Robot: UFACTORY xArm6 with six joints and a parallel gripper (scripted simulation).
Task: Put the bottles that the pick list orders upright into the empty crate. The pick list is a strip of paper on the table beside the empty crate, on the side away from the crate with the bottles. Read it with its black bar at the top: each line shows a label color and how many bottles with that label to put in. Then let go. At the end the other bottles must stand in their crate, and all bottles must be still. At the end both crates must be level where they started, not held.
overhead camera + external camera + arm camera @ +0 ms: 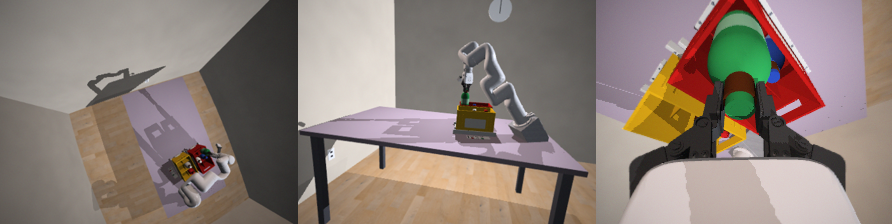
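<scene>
Right now my hand is 7 cm above the green-label bottle. Also, from my hand: red crate (21 cm below, 10 cm behind, 1 cm to the left); blue-label bottle (21 cm below, 8 cm behind, 3 cm to the right); white bottle (21 cm below, 19 cm to the left, 15 cm behind).
</scene>
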